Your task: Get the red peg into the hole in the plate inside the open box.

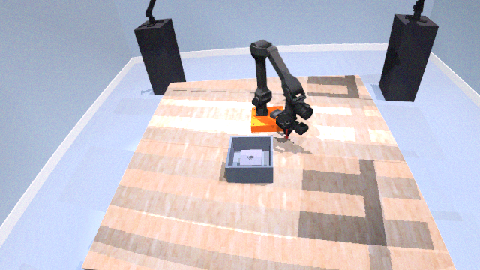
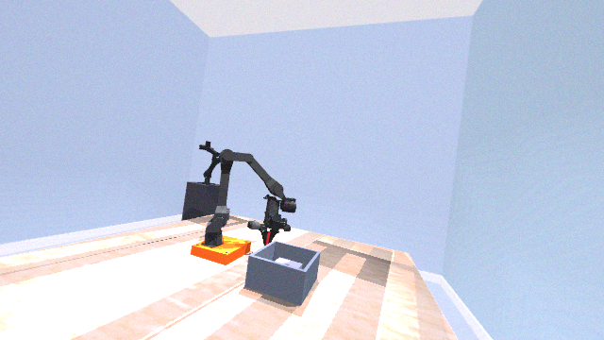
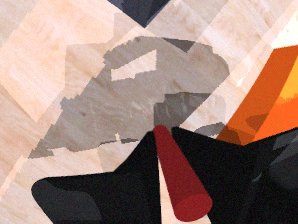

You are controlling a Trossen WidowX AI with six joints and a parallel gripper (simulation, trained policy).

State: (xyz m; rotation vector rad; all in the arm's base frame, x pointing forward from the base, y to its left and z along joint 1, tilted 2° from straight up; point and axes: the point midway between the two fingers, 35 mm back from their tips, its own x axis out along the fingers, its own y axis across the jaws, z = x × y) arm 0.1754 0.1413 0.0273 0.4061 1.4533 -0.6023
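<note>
Right now the grey box is 170 mm ahead of my gripper tip, 140 mm to the right of it and 10 mm below it. From my gripper tip the other things lie so: red peg (20 mm above).
</note>
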